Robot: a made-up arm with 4 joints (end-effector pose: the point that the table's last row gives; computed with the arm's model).
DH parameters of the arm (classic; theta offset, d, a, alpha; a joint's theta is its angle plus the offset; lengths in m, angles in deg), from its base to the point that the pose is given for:
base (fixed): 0 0.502 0.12 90
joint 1: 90 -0.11 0.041 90
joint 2: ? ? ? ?
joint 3: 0 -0.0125 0.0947 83.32
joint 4: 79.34 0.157 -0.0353 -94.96
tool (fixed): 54.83 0.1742 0 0
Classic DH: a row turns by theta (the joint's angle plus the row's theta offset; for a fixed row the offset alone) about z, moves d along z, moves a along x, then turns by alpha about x.
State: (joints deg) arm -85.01 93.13 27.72 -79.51
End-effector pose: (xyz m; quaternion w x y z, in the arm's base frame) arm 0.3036 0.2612 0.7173 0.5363 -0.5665 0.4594 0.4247
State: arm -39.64 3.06 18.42 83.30
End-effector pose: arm 0.1133 0.2511 0.8196 0.8009 0.0099 0.3738 -0.4677
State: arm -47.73 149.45 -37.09 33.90
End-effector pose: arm -0.0730 0.1454 0.5683 0.2393 -0.9687 0.0563 0.0344
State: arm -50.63 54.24 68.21 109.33
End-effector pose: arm 0.3745 0.1177 0.7060 0.3635 -0.1204 0.6239 -0.6813
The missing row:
joint 2: -87.54 -0.0995 0.0359 96.68
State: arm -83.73 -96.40 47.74 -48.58
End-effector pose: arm 0.0337 -0.0188 0.7108 0.7710 0.3076 0.4506 -0.3284
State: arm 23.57 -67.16 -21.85 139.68
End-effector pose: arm -0.1376 0.3135 0.3060 0.5905 -0.7260 -0.2926 -0.1966
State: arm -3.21 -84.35 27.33 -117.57
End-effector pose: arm -0.0393 -0.0102 0.2849 0.4413 0.8740 0.1834 0.0877
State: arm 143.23 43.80 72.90 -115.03
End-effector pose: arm 0.0781 0.3780 0.4535 0.4996 -0.1494 -0.2937 -0.8011
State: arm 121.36 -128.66 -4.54 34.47
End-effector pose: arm 0.2474 0.2175 0.3037 0.3333 0.0068 -0.7497 -0.5716
